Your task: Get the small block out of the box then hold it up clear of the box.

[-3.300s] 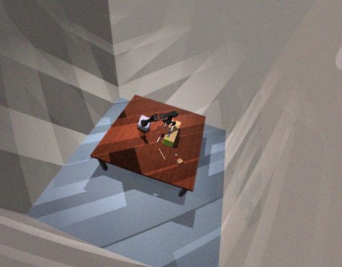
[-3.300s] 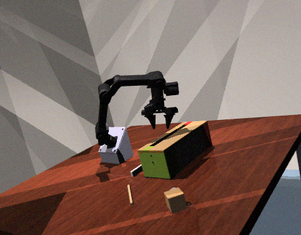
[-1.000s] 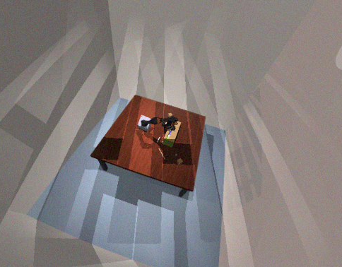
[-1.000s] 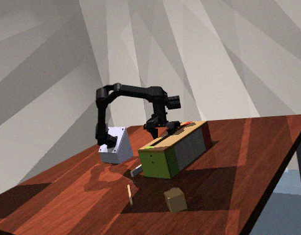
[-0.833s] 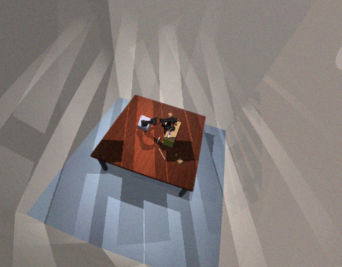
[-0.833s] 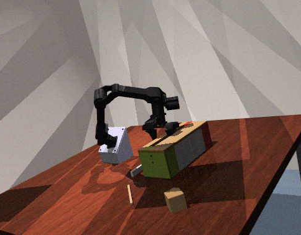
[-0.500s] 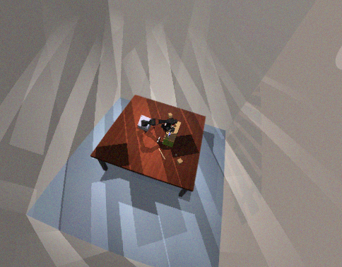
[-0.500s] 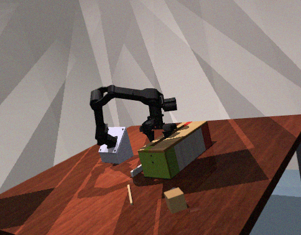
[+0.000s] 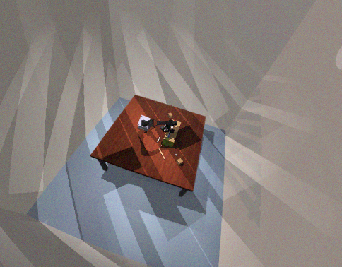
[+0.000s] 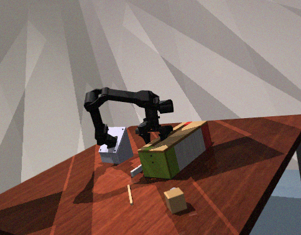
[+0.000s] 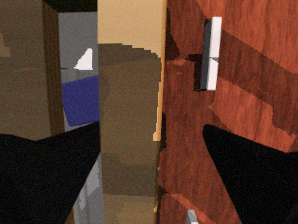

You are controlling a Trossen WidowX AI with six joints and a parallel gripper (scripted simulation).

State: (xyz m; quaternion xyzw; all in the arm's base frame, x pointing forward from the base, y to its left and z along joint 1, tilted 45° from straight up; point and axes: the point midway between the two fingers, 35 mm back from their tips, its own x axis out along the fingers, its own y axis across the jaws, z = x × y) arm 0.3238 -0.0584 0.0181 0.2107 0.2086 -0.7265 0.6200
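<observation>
The blue block is 50 mm ahead of my gripper tip and 20 mm to the right of it. Also, from my gripper tip: box (40 mm ahead, 70 mm to the left, 30 mm below); thin stick (30 mm ahead, 270 mm to the right, 90 mm below).
</observation>
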